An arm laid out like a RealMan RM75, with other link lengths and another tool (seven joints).
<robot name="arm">
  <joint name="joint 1" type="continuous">
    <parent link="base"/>
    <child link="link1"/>
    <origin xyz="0 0 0.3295" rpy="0 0 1.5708"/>
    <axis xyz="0 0 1"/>
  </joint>
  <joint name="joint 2" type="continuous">
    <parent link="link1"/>
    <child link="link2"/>
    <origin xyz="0 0 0" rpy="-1.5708 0 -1.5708"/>
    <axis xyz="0 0 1"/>
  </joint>
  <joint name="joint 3" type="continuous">
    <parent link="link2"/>
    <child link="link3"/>
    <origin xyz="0 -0.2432 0" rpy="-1.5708 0 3.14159"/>
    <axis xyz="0 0 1"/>
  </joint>
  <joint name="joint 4" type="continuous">
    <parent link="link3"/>
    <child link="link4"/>
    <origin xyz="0 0 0" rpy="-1.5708 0 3.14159"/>
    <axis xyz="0 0 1"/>
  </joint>
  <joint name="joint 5" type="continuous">
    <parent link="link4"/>
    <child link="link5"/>
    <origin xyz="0 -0.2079 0" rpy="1.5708 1.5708 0"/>
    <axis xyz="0 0 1"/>
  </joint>
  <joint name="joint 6" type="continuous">
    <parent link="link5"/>
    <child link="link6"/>
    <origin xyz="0 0 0" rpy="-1.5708 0 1.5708"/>
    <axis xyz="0 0 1"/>
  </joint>
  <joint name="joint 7" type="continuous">
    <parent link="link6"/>
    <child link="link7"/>
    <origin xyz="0 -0.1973 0" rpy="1.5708 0 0"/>
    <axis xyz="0 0 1"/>
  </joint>
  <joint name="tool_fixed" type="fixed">
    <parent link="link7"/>
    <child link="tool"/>
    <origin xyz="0.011 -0.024 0.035" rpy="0 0.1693 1.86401"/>
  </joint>
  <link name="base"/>
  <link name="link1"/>
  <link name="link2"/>
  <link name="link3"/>
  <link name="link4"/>
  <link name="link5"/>
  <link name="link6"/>
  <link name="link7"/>
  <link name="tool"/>
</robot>
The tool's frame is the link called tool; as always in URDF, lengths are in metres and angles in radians. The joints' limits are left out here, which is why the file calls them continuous.
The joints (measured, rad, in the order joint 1, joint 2, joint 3, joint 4, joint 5, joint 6, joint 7), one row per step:
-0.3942, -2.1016, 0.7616, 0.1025, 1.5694, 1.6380, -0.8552
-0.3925, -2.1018, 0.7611, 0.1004, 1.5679, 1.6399, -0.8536
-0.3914, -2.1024, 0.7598, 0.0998, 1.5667, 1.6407, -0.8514
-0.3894, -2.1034, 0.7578, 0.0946, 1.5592, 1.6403, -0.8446
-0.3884, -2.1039, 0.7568, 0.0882, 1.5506, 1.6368, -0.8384
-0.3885, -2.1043, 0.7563, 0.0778, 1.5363, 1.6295, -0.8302
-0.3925, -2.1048, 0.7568, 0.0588, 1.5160, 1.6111, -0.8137
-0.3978, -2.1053, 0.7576, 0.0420, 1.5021, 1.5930, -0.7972
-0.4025, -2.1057, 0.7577, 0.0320, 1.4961, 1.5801, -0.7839
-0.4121, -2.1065, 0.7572, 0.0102, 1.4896, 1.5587, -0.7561
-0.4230, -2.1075, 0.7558, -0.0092, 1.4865, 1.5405, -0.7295
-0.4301, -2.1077, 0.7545, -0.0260, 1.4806, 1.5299, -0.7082
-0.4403, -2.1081, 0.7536, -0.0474, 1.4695, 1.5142, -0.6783
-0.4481, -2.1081, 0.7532, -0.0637, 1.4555, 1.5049, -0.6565
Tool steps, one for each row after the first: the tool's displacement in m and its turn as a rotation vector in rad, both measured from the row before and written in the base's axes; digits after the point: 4 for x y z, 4 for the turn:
-0.0002, -0.0006, 0.0002, 0.0013, -0.0027, 0.0017
-0.0001, -0.0001, 0.0003, 0.0028, -0.0013, 0.0009
-0.0006, 0.0002, 0.0006, 0.0085, -0.0036, 0.0059
-0.0010, 0.0006, 0.0003, 0.0076, -0.0018, 0.0081
-0.0016, 0.0015, 0.0002, 0.0105, -0.0020, 0.0133
-0.0027, 0.0028, -0.0013, 0.0138, 0.0042, 0.0201
-0.0021, 0.0022, -0.0022, 0.0091, 0.0082, 0.0144
-0.0010, 0.0014, -0.0019, 0.0055, 0.0092, 0.0058
-0.0010, 0.0014, -0.0044, 0.0066, 0.0171, 0.0063
0.0002, 0.0013, -0.0042, 0.0049, 0.0165, 0.0005
0.0001, 0.0007, -0.0024, 0.0063, 0.0091, 0.0019
0.0000, 0.0016, -0.0029, 0.0108, 0.0142, 0.0026
0.0001, 0.0018, -0.0010, 0.0118, 0.0072, 0.0037

